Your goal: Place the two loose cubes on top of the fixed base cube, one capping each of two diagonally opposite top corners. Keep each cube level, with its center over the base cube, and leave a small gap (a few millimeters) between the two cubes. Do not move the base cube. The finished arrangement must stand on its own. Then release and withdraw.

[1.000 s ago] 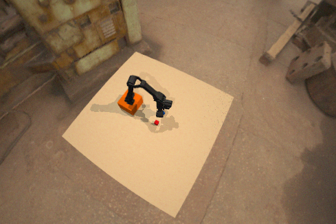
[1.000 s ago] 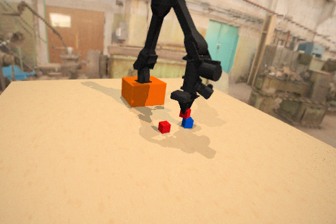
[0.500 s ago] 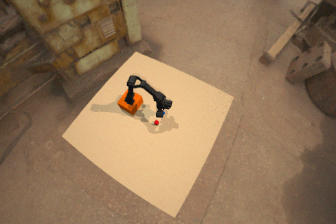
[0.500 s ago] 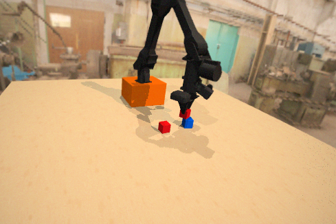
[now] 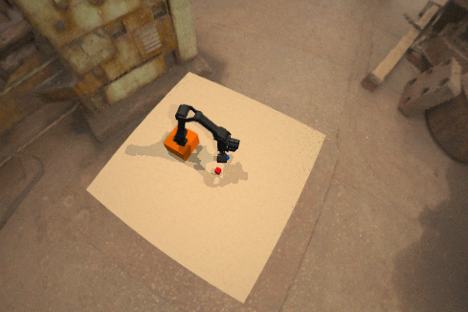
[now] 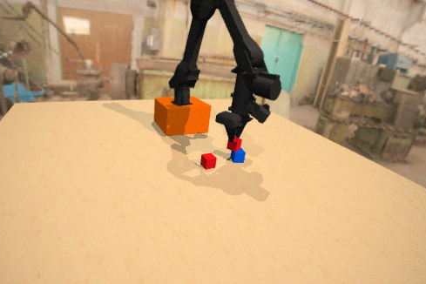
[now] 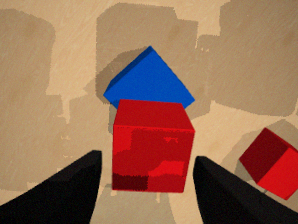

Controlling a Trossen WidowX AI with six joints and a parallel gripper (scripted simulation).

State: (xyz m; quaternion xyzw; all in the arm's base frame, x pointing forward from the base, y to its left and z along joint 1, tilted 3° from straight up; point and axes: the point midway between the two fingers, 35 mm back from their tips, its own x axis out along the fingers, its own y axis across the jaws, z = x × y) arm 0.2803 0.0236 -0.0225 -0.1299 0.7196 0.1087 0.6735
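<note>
The red cube is 10 mm below my gripper tip. From my gripper tip the other things lie so: blue cube (50 mm below, 20 mm ahead, 10 mm to the left).
</note>
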